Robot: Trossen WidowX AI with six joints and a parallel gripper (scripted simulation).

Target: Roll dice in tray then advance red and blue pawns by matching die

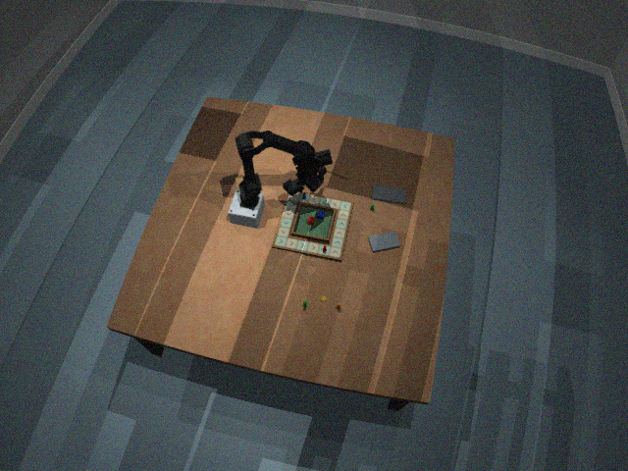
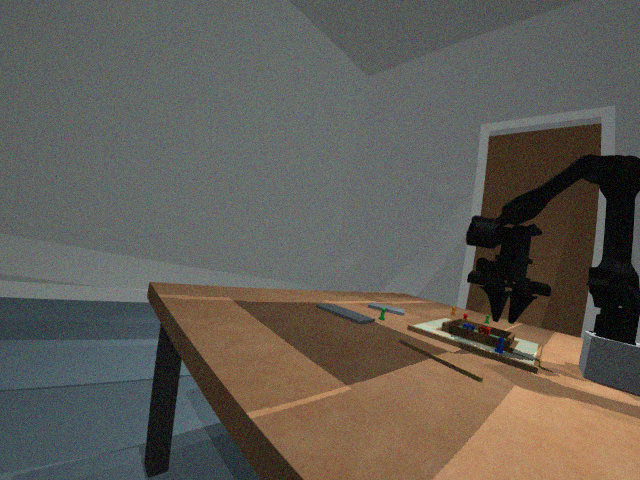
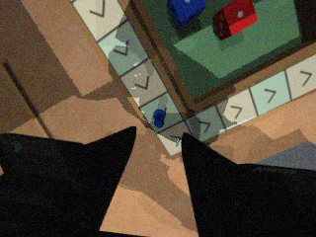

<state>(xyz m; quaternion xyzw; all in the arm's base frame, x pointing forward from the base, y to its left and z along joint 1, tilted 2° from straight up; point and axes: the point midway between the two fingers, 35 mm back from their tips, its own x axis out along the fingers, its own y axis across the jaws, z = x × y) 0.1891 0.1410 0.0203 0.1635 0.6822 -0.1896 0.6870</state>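
Now: gripper tip 5 cm above the blue pawn. Round my gripper tip: green tray 10 cm to the right, 8 cm ahead, 7 cm below; then red pawn 20 cm to the right, 16 cm ahead, 5 cm below; then orange pawn 41 cm to the right, 30 cm ahead, 6 cm below.
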